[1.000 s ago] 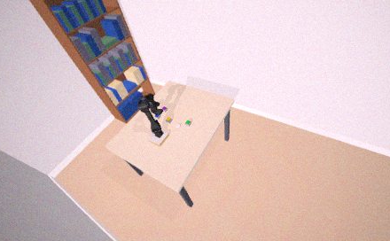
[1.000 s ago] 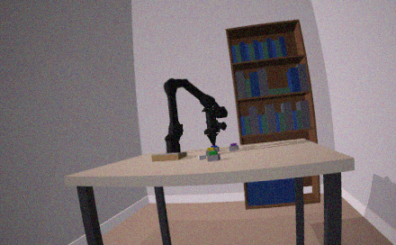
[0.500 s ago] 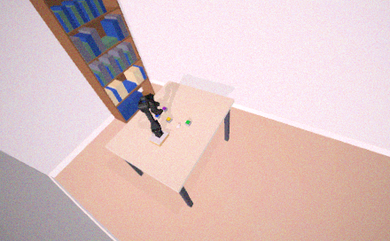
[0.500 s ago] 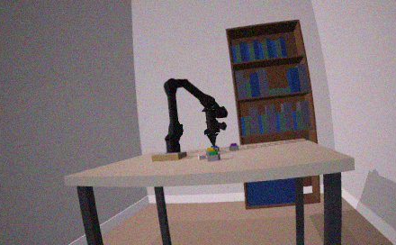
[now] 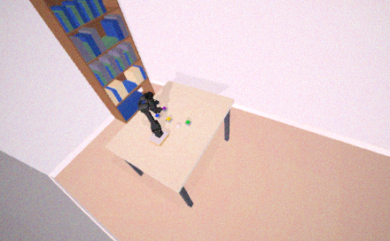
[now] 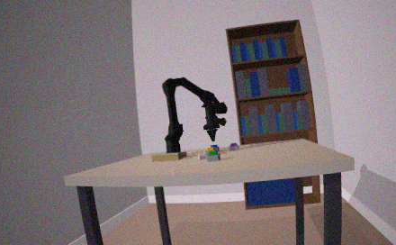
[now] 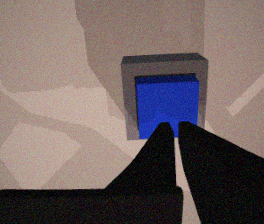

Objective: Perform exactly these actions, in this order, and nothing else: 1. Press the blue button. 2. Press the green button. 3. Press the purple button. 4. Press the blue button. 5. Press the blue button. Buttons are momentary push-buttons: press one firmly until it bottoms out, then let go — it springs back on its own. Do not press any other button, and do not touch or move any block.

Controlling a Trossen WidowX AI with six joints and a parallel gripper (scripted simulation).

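Now: gripper tip 3 cm above the blue button. Round my gripper tip: purple button 12 cm ahead, 1 cm to the right, 3 cm below; small white block 28 cm to the right, 5 cm below; green button 7 cm ahead, 35 cm to the right, 3 cm below.
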